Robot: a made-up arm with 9 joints. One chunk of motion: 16 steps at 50 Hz.
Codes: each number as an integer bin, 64 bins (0 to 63) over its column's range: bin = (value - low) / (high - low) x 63, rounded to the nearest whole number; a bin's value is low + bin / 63 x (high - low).
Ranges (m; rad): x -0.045..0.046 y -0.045..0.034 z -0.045..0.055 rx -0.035..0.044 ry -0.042..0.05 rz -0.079..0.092
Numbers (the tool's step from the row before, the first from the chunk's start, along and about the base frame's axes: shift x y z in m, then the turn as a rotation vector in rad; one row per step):
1: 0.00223 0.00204 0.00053 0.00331 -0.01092 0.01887
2: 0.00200 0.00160 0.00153 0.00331 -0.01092 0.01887
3: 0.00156 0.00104 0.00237 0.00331 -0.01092 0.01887
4: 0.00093 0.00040 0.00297 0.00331 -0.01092 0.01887
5: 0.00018 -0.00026 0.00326 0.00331 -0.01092 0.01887
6: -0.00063 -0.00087 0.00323 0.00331 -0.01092 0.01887
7: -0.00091 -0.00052 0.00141 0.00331 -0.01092 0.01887
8: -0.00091 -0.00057 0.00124 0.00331 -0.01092 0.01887
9: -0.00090 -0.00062 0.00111 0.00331 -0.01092 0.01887
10: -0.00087 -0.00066 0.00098 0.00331 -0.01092 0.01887
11: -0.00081 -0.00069 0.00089 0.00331 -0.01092 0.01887
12: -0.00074 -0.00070 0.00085 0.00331 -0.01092 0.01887
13: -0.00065 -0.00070 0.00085 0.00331 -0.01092 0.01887
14: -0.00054 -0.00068 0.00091 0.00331 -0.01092 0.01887
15: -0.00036 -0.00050 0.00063 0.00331 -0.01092 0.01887
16: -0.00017 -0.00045 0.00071 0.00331 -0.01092 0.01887
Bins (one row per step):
1: 33 38 29 31 21 36
2: 33 37 29 31 21 36
3: 32 37 30 31 21 36
4: 32 36 30 31 21 36
5: 31 36 30 31 21 36
6: 31 35 30 31 21 36
7: 31 35 29 31 21 36
8: 31 35 29 31 21 36
9: 31 35 29 31 21 36
10: 31 35 29 31 21 36
11: 31 35 29 31 21 36
12: 31 35 29 31 21 36
13: 31 35 29 31 21 36
14: 31 35 29 31 21 36
15: 31 35 29 31 21 36
16: 31 36 29 31 21 36

